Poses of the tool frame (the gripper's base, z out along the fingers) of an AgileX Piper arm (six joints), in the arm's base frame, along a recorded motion.
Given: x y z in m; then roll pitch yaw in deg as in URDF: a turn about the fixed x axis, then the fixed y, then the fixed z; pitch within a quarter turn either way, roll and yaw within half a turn.
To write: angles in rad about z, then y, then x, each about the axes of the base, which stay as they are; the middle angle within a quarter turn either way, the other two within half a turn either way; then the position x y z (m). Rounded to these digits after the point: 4 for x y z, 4 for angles.
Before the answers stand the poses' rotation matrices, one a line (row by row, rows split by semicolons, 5 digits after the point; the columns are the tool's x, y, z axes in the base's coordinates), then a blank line. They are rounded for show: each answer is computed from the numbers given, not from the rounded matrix.
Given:
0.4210, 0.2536, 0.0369, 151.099, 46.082, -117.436
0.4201, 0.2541, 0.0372, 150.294, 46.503, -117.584
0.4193, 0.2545, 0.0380, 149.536, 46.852, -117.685
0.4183, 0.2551, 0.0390, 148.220, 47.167, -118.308
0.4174, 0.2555, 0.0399, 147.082, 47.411, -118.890
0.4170, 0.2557, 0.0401, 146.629, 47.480, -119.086
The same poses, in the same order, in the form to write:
-0.31959 -0.93740 -0.13838; -0.61561 0.09439 0.78237; -0.72033 0.33523 -0.60724
-0.31872 -0.93631 -0.14747; -0.61008 0.08358 0.78792; -0.72541 0.34110 -0.59786
-0.31774 -0.93513 -0.15677; -0.60559 0.07292 0.79243; -0.72959 0.34673 -0.58947
-0.32240 -0.93157 -0.16806; -0.59856 0.06308 0.79859; -0.73334 0.35806 -0.57794
-0.32695 -0.92828 -0.17722; -0.59251 0.05526 0.80366; -0.73623 0.36776 -0.56808
-0.32854 -0.92689 -0.18147; -0.59062 0.05168 0.80530; -0.73704 0.37176 -0.56442

1.8994, -0.1388, -2.2308, 0.4210, 0.2536, 0.0369
1.8989, -0.1480, -2.2199, 0.4201, 0.2541, 0.0372
1.8983, -0.1574, -2.2104, 0.4193, 0.2545, 0.0380
1.9040, -0.1689, -2.1972, 0.4183, 0.2551, 0.0390
1.9094, -0.1782, -2.1861, 0.4174, 0.2555, 0.0399
1.9114, -0.1825, -2.1821, 0.4170, 0.2557, 0.0401

